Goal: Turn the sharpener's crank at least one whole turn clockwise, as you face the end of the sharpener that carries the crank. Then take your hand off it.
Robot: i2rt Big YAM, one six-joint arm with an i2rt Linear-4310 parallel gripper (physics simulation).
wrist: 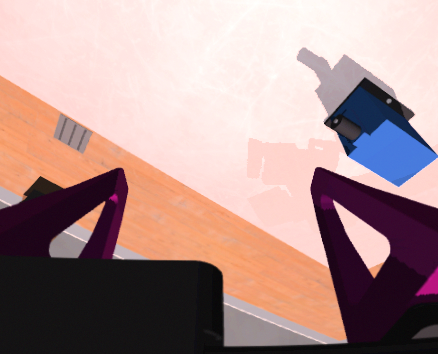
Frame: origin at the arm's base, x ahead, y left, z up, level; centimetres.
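Seen in the pictures: gripper, fingertip midpoint: (219,178).
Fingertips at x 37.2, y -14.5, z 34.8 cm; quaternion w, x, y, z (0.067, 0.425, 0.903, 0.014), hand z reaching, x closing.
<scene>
A point is followed by its place in that frame.
A blue sharpener (393,152) {z 11.4, x 32.4, y 11.7 cm} with a black end plate shows at the upper right of the wrist view, on the pale pink table top (150,65) {z -1.4, x 52.1, y -23.3 cm}. A short dark cylinder (347,128) {z 13.0, x 34.5, y 2.4 cm}, which looks like the crank's handle, sticks out at its left side; the crank arm cannot be made out clearly. My gripper (219,178) {z 34.8, x 37.2, y -14.5 cm} is open and empty. Its two dark purple fingers stand wide apart, and the sharpener lies beyond and above the right fingertip in the view, apart from it.
The sharpener's grey shadow falls on the table top to its upper left. A fainter reddish shadow lies between the fingertips. The table's edge runs diagonally, with wooden floor beyond it. A grey slatted piece (73,133) and a dark brown object (41,187) show at the left.
</scene>
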